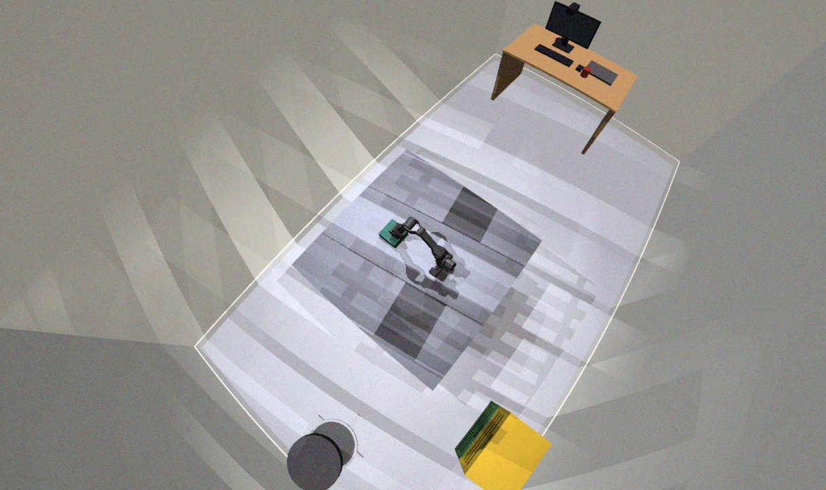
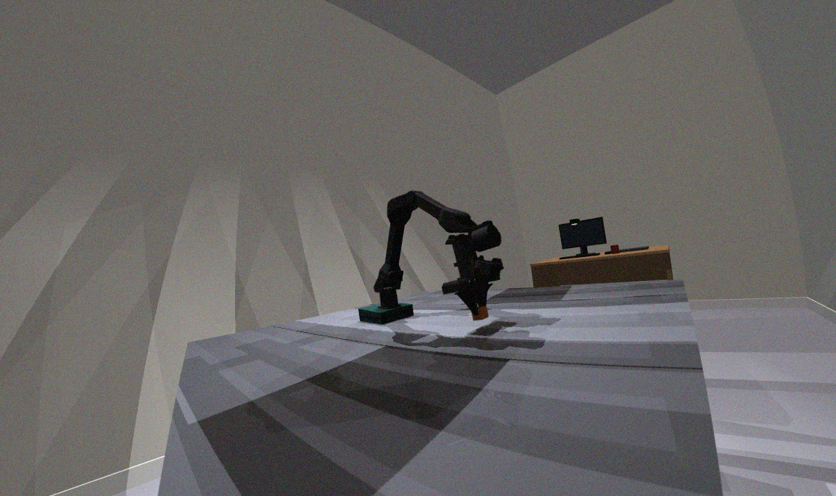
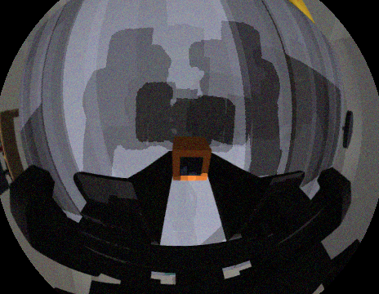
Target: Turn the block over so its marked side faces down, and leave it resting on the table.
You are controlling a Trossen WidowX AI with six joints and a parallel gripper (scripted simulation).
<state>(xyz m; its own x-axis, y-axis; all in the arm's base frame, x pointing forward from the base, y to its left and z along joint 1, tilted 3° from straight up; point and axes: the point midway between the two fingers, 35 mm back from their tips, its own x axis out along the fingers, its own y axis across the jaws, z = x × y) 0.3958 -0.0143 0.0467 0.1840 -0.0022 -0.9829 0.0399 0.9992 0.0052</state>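
Right now the orange block is 1 cm above my gripper tip.
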